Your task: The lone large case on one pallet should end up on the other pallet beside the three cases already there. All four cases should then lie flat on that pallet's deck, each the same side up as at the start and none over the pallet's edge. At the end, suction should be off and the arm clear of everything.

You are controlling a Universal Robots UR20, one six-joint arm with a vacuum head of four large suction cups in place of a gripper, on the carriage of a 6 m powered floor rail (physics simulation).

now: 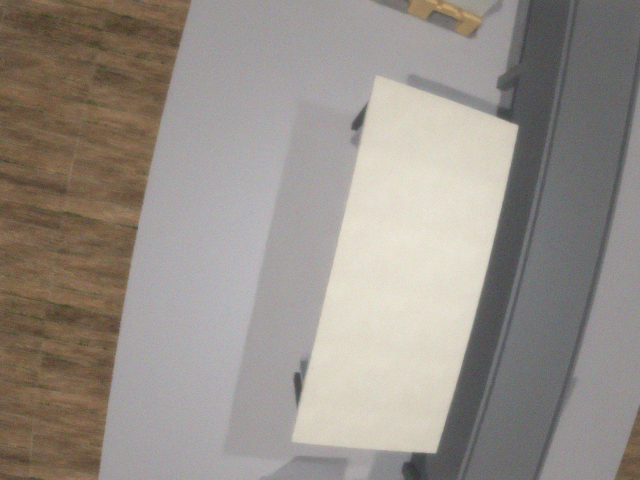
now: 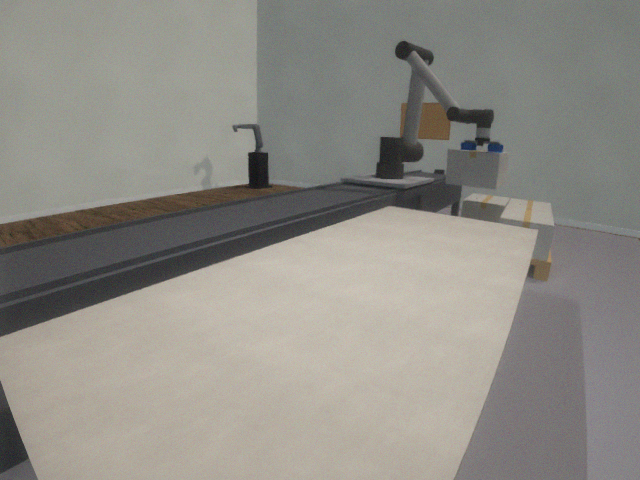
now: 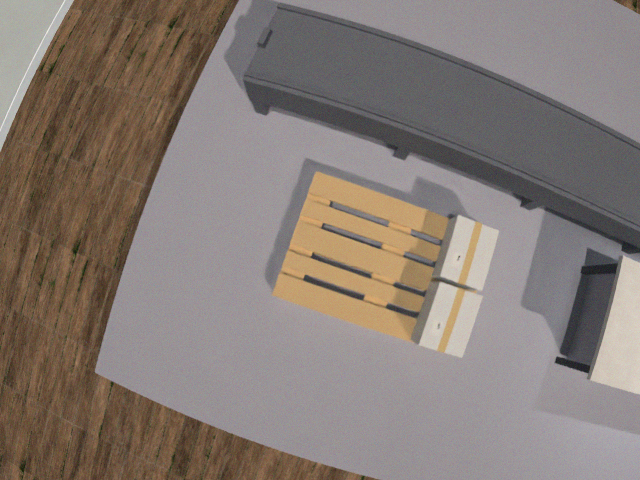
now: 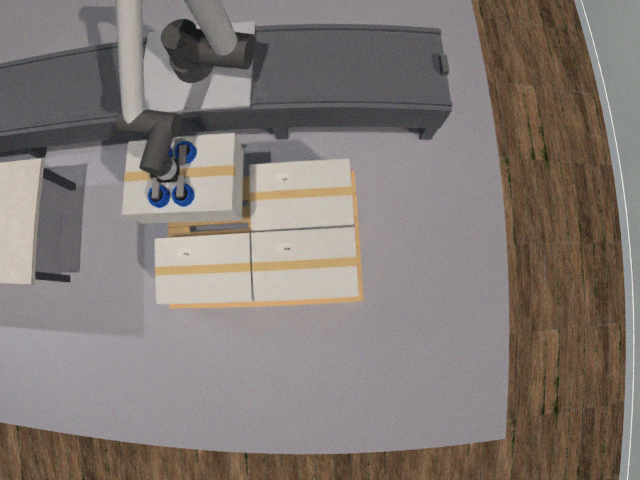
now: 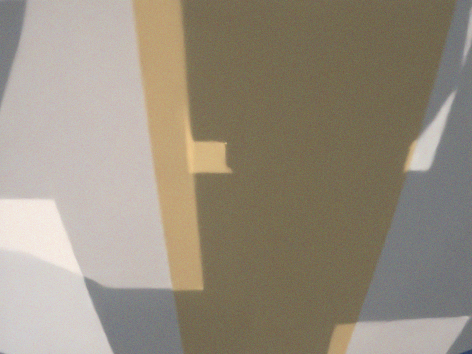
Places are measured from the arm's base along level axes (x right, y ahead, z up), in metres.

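Where they show: hand, tool point: (image 5: pixel 233 257); arm's base, link origin: (image 2: pixel 389 177) (image 4: pixel 194 65).
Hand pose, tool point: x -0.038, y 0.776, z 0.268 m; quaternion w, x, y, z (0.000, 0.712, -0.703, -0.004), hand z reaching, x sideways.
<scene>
Things, the pixels of their top centre, and the offset from my tool point. "spot": a spot on its surface instead. Level surfaces: height alone.
- large case, top centre: (image 4: pixel 176 173) (image 2: pixel 480 150) dx -0.014, dy -0.009, dz +0.024 m
- rail-side opening, surface spot: (image 4: pixel 310 284) spot: dx -0.639, dy +0.498, dz -0.434 m
- long table, surface height: dz -0.309 m
The large case (image 2: pixel 471 171) (image 4: pixel 214 198) (image 5: pixel 90 125) hangs level, tape side up, under my suction head (image 2: pixel 481 145) (image 4: pixel 172 174), whose blue cups are on its top. It hangs above the south pallet (image 4: pixel 222 305) (image 2: pixel 541 270), over the uncovered rail-side corner near the table and partly out past the pallet's edge, with its underside above the standing cases' tops. Three cases lie flat there: one at the rail side (image 4: pixel 305 211), one diagonally opposite the rail-side opening (image 4: pixel 310 284) and one at the table end (image 4: pixel 204 289) (image 2: pixel 540 237). The contact under the cups is partly hidden.
The north pallet (image 3: pixel 361 248) (image 1: pixel 467 26) carries two small cases (image 3: pixel 488 258) (image 3: pixel 467 325) at its table end. A long table (image 1: pixel 413 258) (image 2: pixel 310 335) (image 4: pixel 15 222) stands between the pallets. The dark rail (image 3: pixel 413 87) (image 4: pixel 346 67) runs alongside, with my arm's carriage (image 4: pixel 227 93) on it.
</scene>
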